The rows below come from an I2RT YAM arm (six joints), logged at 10 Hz.
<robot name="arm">
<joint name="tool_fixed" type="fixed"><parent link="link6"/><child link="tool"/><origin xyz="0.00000 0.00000 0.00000" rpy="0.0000 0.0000 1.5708"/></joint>
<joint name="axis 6" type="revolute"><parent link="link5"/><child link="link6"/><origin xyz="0.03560 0.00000 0.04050" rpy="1.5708 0.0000 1.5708"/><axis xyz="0 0 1"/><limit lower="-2.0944" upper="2.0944"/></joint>
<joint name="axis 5" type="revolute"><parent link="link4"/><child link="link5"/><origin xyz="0.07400 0.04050 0.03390" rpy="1.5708 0.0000 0.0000"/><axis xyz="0 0 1"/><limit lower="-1.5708" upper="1.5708"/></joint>
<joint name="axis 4" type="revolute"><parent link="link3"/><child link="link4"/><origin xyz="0.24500 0.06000 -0.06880"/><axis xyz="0 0 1"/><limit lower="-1.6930" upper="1.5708"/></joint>
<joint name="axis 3" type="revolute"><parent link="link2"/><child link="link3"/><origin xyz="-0.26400 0.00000 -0.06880" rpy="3.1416 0.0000 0.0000"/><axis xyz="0 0 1"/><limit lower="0.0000" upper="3.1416"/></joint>
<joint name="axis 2" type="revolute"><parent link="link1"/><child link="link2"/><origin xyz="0.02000 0.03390 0.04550" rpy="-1.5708 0.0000 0.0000"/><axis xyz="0 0 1"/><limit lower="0.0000" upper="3.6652"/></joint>
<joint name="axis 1" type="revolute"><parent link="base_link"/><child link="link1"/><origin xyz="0.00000 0.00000 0.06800"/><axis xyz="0 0 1"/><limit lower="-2.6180" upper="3.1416"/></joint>
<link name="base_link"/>
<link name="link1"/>
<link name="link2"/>
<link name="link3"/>
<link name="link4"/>
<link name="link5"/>
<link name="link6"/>
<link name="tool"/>
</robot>
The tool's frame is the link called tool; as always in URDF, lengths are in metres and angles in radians.
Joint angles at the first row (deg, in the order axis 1, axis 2, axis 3, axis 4, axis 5, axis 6):
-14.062, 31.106, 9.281, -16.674, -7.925, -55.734
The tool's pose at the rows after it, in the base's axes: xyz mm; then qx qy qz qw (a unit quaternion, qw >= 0):
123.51 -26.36 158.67 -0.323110 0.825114 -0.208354 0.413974
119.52 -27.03 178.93 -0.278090 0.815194 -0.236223 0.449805
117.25 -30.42 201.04 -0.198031 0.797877 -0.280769 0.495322
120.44 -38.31 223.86 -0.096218 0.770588 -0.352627 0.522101
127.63 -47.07 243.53 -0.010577 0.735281 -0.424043 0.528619
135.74 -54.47 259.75 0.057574 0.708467 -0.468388 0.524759
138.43 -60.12 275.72 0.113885 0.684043 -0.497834 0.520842
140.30 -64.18 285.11 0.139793 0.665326 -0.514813 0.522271
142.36 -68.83 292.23 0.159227 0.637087 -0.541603 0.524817
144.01 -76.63 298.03 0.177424 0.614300 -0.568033 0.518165
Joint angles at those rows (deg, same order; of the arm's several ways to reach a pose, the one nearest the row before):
-14.061, 27.015, 10.551, -18.630, -7.162, -53.108
-14.061, 22.038, 12.712, -19.704, -4.542, -49.060
-14.141, 18.607, 14.397, -16.385, 1.372, -42.970
-14.154, 19.734, 16.061, -8.515, 12.485, -38.479
-14.230, 24.031, 17.559, 1.369, 23.597, -37.513
-14.469, 29.100, 19.692, 8.701, 31.926, -36.732
-15.125, 31.864, 22.173, 12.472, 38.001, -35.967
-15.995, 33.613, 23.361, 15.942, 40.319, -36.411
-17.079, 35.686, 23.302, 23.110, 42.351, -39.142
-19.392, 38.155, 23.570, 29.121, 43.415, -41.623

